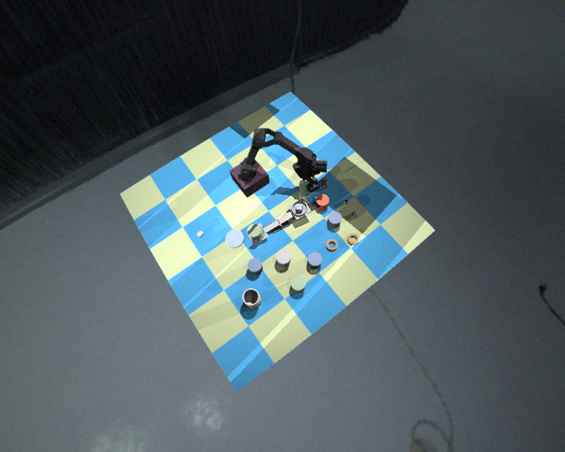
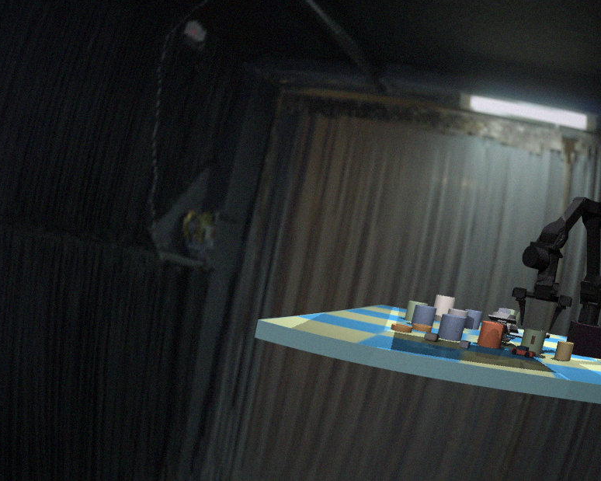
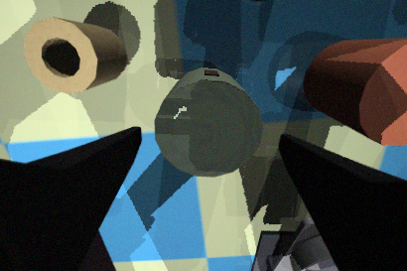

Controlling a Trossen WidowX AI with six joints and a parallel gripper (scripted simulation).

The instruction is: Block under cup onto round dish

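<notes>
Now: gripper tip 50 mm past the white round dish, 480 mm to the left of it and 70 mm above it. From my gripper tip the other things lie so: red-brown cylinder: 130 mm ahead, 20 mm to the right, 30 mm below; cup: 260 mm ahead, 620 mm to the right, 30 mm below.
</notes>
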